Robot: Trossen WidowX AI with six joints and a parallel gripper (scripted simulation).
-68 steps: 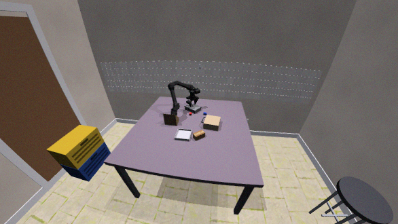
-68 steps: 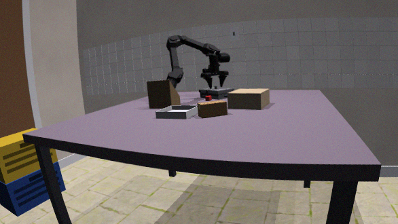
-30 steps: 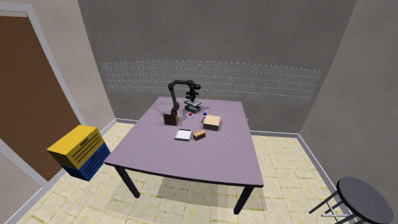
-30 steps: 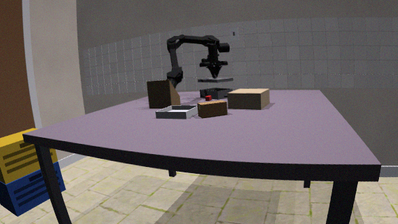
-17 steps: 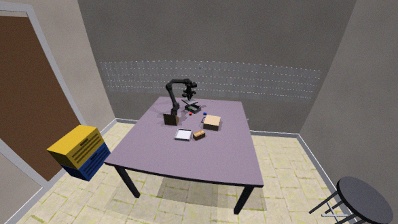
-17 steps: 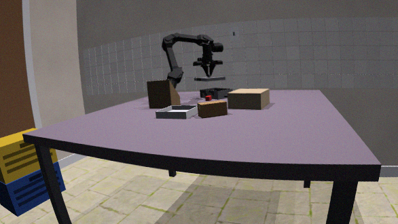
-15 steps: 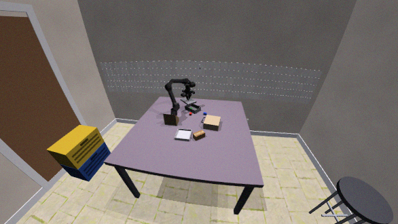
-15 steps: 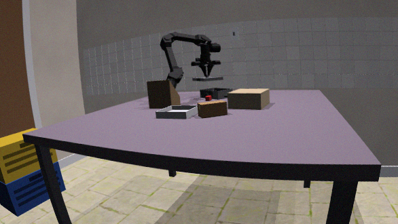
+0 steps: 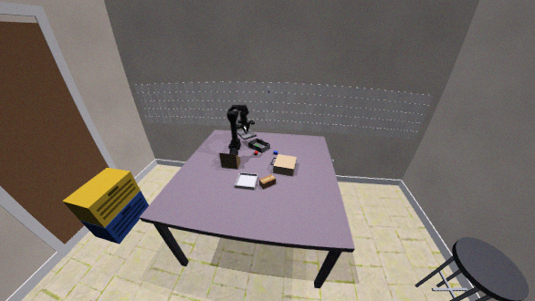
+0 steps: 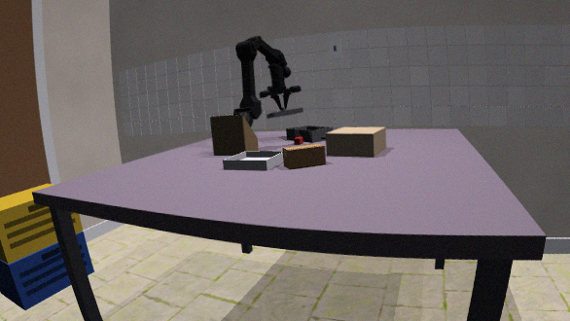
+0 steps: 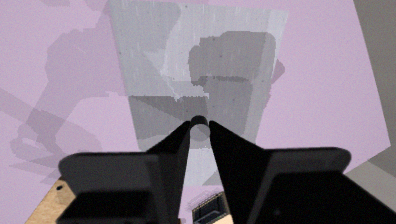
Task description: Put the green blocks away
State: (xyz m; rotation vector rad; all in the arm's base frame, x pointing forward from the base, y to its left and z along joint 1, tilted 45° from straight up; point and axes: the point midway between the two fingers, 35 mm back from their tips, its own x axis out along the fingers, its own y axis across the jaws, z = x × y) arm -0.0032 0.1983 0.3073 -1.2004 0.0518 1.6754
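My gripper is now 160 mm to the left of the red block, 150 mm short of it and 150 mm above it. Round my hand: small brown box: 530 mm to the right, 350 mm ahead, 130 mm below; flat lid: 40 mm below, 10 mm ahead; tray: 540 mm to the right, 190 mm ahead, 160 mm below.
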